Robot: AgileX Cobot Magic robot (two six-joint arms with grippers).
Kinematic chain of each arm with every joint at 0, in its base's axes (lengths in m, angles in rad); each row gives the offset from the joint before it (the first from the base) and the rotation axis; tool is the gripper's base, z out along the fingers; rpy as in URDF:
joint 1: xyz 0 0 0.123 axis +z
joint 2: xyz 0 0 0 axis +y
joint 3: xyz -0.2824 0 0.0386 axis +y
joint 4: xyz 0.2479 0 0.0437 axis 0.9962 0 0.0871
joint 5: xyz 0 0 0 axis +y
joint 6: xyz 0.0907 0 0.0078 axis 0.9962 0 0.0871
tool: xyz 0 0 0 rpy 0 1.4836 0
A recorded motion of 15 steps. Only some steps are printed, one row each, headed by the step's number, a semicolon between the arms.
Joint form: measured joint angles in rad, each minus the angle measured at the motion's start. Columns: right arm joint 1, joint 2, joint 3, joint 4, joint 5, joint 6; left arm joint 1, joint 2, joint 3, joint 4, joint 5, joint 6.
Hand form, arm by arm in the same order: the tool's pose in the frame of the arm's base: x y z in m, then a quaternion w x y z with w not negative. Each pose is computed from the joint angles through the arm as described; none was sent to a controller.
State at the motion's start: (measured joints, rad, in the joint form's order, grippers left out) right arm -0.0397 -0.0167 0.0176 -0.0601 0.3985 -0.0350; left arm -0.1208 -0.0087 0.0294 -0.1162 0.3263 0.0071
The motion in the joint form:
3: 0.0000 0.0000 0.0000 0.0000 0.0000 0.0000; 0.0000 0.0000 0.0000 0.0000 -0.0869 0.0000
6: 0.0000 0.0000 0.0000 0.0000 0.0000 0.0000; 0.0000 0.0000 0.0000 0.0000 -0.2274 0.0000
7: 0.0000 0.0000 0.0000 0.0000 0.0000 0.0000; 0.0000 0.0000 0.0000 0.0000 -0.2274 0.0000
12: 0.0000 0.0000 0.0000 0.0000 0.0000 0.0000; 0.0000 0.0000 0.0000 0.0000 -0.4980 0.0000
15: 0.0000 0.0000 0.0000 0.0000 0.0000 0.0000; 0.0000 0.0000 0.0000 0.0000 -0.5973 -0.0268
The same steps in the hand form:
3: 0.0514 -0.0042 0.1723 0.58694 -0.01363 0.80811 -0.04767; 0.0550 -0.0092 0.1821 0.63863 0.01459 0.76486 -0.08326
6: 0.0514 -0.0042 0.1723 0.58694 -0.01363 0.80811 -0.04767; 0.0565 -0.0079 0.1947 0.69074 0.00839 0.71819 -0.08369
7: 0.0514 -0.0042 0.1723 0.58694 -0.01363 0.80811 -0.04767; 0.0565 -0.0079 0.1947 0.69074 0.00839 0.71819 -0.08369
12: 0.0514 -0.0042 0.1723 0.58694 -0.01363 0.80811 -0.04767; 0.0543 -0.0048 0.2190 0.78131 -0.00364 0.61854 -0.08337
15: 0.0514 -0.0042 0.1723 0.58694 -0.01363 0.80811 -0.04767; 0.0519 -0.0035 0.2276 0.80986 -0.01581 0.57887 -0.09373

